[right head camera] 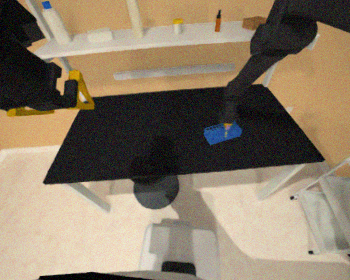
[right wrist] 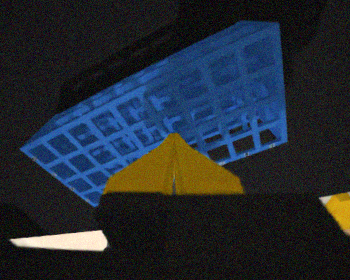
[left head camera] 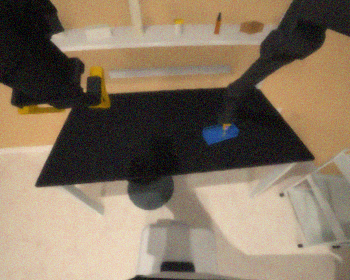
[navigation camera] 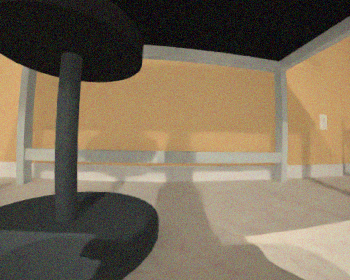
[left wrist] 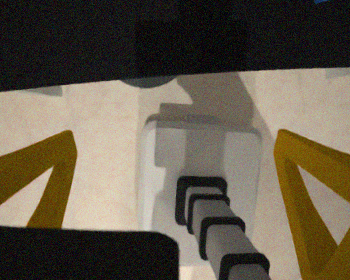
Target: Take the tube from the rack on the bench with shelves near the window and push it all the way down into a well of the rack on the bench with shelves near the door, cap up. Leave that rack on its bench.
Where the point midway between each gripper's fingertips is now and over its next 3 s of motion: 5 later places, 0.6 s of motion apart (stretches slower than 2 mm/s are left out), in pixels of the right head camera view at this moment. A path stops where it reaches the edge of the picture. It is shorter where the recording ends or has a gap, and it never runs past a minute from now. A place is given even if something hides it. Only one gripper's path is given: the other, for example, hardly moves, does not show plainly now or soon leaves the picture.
My left gripper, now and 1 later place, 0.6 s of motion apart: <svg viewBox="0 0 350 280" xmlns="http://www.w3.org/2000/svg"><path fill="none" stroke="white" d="M73 108L39 154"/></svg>
